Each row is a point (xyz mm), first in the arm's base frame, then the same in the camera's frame.
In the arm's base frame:
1: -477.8 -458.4 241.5
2: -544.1 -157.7 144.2
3: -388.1 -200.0 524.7
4: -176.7 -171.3 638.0
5: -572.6 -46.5 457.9
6: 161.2 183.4 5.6
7: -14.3 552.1 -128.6
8: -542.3 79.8 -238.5
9: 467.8 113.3 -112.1
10: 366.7 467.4 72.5
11: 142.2 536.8 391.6
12: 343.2 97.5 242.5
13: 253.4 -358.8 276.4
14: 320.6 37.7 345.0
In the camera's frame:
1: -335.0 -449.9 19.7
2: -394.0 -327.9 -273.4
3: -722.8 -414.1 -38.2
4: -883.1 -296.5 99.0
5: -701.3 -458.5 -282.4
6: -632.3 421.1 -150.0
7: -668.9 506.1 -569.7
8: -203.4 -39.1 -561.8
9: -576.1 684.5 50.6
10: -884.9 662.9 -221.2
11: -1126.3 362.5 -313.7
12: -827.4 407.6 91.6
13: -597.3 133.0 390.0
14: -874.9 314.9 152.8

